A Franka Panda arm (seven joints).
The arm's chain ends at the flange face. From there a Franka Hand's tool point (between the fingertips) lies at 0.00 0.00 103.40 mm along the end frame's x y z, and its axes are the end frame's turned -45 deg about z.
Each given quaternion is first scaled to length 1.
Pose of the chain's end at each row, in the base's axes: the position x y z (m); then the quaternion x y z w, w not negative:
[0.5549, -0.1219, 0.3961, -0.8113, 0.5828, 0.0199, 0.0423]
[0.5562, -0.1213, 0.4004, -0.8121, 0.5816, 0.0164, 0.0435]
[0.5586, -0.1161, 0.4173, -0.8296, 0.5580, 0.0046, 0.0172]
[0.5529, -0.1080, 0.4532, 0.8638, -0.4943, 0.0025, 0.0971]
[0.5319, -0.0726, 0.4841, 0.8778, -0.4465, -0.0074, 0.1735]
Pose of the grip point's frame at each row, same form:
[0.5567, -0.1124, 0.2932, -0.9725, 0.2280, 0.0022, 0.0467]
[0.5587, -0.1120, 0.2974, -0.9729, 0.2266, -0.0015, 0.0465]
[0.5598, -0.1126, 0.3140, -0.9800, 0.1981, -0.0023, 0.0177]
[0.5434, -0.1256, 0.3518, 0.9872, -0.1261, -0.0349, 0.0907]
[0.5145, -0.1034, 0.3869, 0.9818, -0.0766, -0.0732, 0.1575]

